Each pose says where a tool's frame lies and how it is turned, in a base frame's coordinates. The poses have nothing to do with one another.
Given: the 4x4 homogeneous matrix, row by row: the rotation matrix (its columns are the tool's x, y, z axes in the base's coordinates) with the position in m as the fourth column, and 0 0 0 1 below. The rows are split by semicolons.
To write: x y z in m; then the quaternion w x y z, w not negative. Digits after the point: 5 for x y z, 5 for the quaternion. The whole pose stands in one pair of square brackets.
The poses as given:
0.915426 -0.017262 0.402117 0.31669; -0.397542 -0.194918 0.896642 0.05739; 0.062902 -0.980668 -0.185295 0.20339; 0 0 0 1
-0.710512 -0.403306 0.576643 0.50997; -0.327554 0.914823 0.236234 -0.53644; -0.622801 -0.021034 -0.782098 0.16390; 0 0 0 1
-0.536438 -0.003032 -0.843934 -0.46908; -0.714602 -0.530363 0.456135 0.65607; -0.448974 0.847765 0.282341 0.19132; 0 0 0 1
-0.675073 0.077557 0.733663 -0.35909; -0.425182 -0.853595 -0.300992 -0.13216; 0.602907 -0.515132 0.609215 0.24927; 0 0 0 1
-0.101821 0.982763 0.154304 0.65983; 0.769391 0.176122 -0.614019 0.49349; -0.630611 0.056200 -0.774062 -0.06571; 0 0 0 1
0.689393 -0.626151 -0.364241 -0.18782; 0.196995 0.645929 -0.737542 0.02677; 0.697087 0.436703 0.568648 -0.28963; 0 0 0 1
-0.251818 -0.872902 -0.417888 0.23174; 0.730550 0.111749 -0.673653 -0.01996; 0.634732 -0.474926 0.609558 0.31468; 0 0 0 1
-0.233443 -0.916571 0.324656 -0.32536; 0.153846 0.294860 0.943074 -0.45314; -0.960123 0.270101 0.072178 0.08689; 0 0 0 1
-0.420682 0.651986 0.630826 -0.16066; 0.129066 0.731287 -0.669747 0.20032; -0.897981 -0.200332 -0.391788 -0.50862; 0 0 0 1
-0.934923 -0.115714 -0.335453 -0.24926; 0.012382 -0.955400 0.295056 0.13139; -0.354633 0.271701 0.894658 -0.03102; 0 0 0 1
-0.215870 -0.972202 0.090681 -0.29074; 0.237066 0.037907 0.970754 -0.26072; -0.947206 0.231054 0.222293 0.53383; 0 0 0 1
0.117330 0.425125 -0.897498 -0.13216; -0.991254 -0.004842 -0.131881 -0.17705; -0.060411 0.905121 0.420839 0.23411; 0 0 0 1
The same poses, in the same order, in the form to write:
[0.31669 0.05739 0.20339 0.61952 -0.75757 0.13689 -0.15346]
[0.50997 -0.53644 0.16390 0.32489 -0.19797 0.92296 0.05829]
[-0.46908 0.65607 0.19132 0.23213 0.42178 -0.42536 -0.76635]
[-0.35909 -0.13216 0.24927 0.14190 -0.37726 0.23036 -0.88570]
[0.65983 0.49349 -0.06571 0.27397 0.61158 0.71624 -0.19470]
[-0.18782 0.02677 -0.28963 0.85205 0.34453 -0.31140 0.24152]
[0.23174 -0.01996 0.31468 0.60611 0.08197 -0.43417 0.66137]
[-0.32536 -0.45314 0.08689 0.53235 -0.31604 0.60335 0.50268]
[-0.16066 0.20032 -0.50862 0.47927 0.24486 0.79746 -0.27277]
[-0.24926 0.13139 -0.03102 0.03292 -0.17735 0.14566 0.97275]
[-0.29074 -0.26072 0.53383 0.51096 -0.36191 0.50781 0.59166]
[-0.13216 -0.17705 0.23411 0.61914 0.41873 -0.33800 -0.57192]

